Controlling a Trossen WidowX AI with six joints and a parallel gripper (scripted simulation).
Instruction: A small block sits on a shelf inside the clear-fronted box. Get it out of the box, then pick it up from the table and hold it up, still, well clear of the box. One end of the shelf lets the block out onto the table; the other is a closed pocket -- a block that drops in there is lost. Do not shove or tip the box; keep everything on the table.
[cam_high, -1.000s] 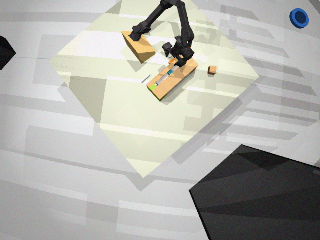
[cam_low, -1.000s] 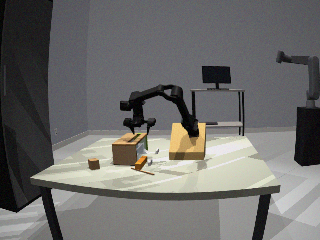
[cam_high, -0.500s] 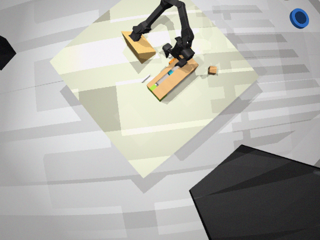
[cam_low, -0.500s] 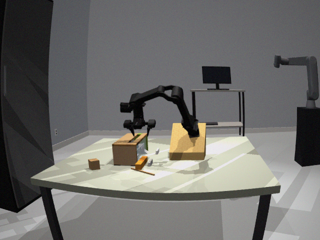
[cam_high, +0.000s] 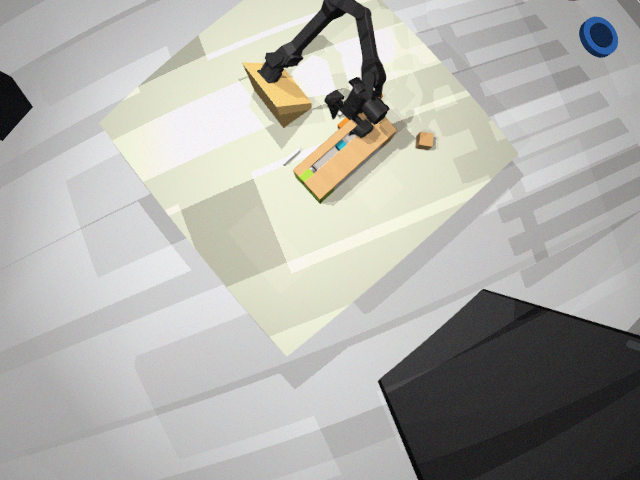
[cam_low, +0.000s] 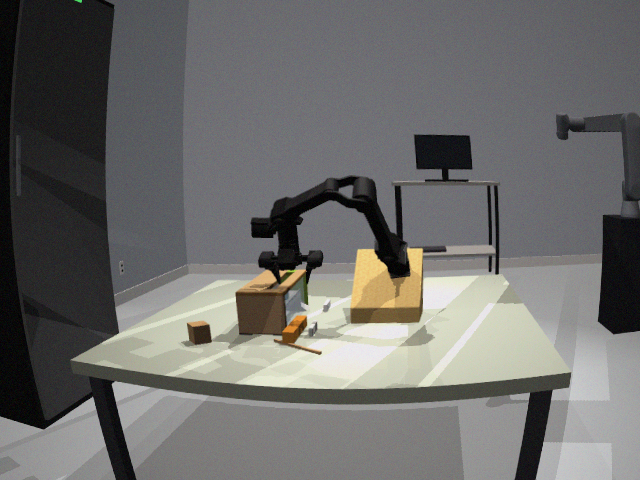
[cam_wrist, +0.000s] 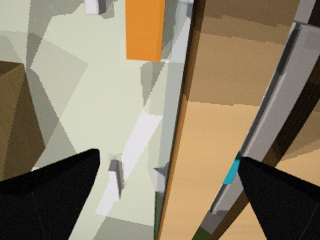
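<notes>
Right now the teal block is 4 cm ahead of my gripper tip, 4 cm to the right of it and 4 cm below it. The rest, counted from my gripper tip: orange bar (2 cm behind, 13 cm to the left, 11 cm below); thin stick (5 cm behind, 26 cm to the left, 12 cm below); brown cube (24 cm ahead, 24 cm to the left, 10 cm below).
</notes>
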